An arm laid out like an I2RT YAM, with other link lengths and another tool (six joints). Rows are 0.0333 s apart.
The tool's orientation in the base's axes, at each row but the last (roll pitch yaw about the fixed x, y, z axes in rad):
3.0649 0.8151 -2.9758
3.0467 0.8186 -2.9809
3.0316 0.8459 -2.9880
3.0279 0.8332 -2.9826
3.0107 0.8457 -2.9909
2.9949 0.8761 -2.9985
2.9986 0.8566 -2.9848
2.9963 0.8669 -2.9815
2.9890 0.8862 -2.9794
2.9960 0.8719 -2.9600
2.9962 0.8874 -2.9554
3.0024 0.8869 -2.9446
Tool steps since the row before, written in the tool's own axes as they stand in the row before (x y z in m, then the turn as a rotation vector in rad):
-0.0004 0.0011 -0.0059 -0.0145 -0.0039 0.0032
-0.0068 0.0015 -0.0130 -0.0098 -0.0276 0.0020
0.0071 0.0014 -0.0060 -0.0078 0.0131 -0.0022
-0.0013 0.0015 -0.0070 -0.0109 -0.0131 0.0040
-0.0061 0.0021 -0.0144 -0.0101 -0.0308 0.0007
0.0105 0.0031 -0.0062 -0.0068 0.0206 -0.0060
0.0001 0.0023 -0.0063 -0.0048 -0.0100 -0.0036
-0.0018 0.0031 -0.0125 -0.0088 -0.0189 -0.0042
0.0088 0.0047 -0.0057 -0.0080 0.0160 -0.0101
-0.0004 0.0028 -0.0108 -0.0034 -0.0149 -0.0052
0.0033 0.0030 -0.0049 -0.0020 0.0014 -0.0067
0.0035 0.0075 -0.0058 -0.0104 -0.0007 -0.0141
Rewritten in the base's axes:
-0.0041 0.0000 0.0044 0.0129 -0.0015 0.0082
-0.0049 -0.0005 0.0139 0.0143 -0.0253 0.0040
-0.0093 -0.0007 -0.0013 0.0005 0.0130 0.0082
-0.0045 0.0000 0.0058 0.0132 -0.0106 0.0044
-0.0068 -0.0008 0.0142 0.0147 -0.0286 0.0044
-0.0120 0.0005 -0.0039 -0.0053 0.0189 0.0110
-0.0052 0.0006 0.0042 0.0031 -0.0100 0.0050
-0.0087 -0.0001 0.0097 0.0076 -0.0183 0.0076
-0.0110 0.0020 -0.0028 -0.0068 0.0134 0.0140
-0.0083 -0.0003 0.0074 0.0027 -0.0153 0.0045
-0.0065 0.0011 0.0008 -0.0040 -0.0003 0.0059
-0.0086 0.0050 0.0016 -0.0036 -0.0034 0.0168

